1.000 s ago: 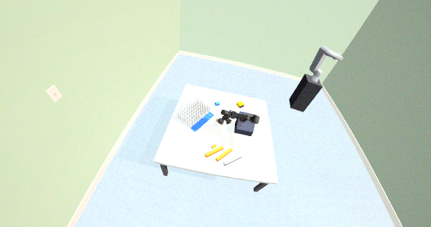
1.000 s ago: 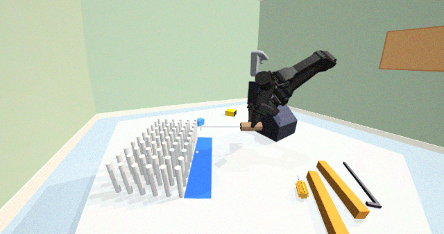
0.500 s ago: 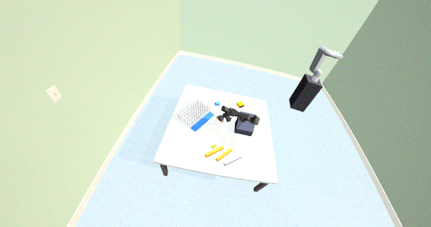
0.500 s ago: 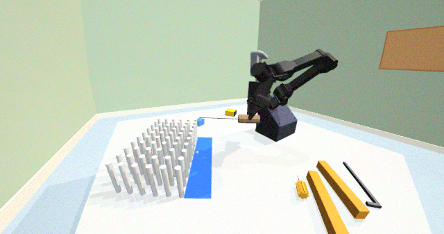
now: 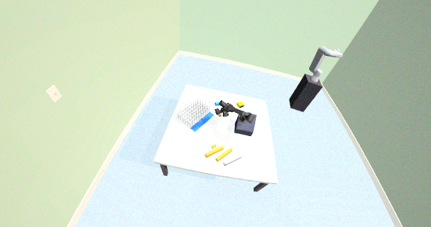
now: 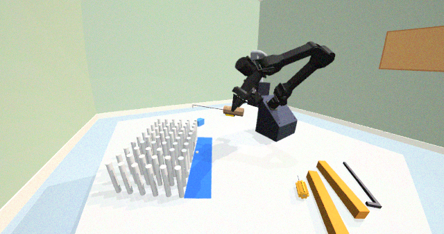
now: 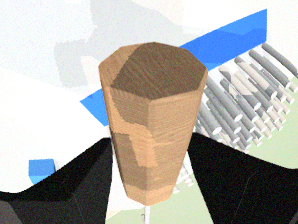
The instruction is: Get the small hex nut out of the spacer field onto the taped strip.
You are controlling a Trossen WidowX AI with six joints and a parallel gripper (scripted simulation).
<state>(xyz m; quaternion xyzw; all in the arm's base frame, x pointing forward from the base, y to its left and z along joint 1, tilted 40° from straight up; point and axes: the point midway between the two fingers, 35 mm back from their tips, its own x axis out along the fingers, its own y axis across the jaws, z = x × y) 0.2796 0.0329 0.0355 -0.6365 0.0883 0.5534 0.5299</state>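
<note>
Right now my gripper tip is 32 cm to the left of the blue block, 16 cm above it and 7 cm short of it. Round my gripper tip: blue taped strip: 18 cm below, 16 cm ahead, 4 cm to the left; then yellow brush-like tool: 33 cm to the left, 17 cm below, 8 cm behind; then hex nut: 18 cm below, 17 cm ahead, 1 cm to the right.
</note>
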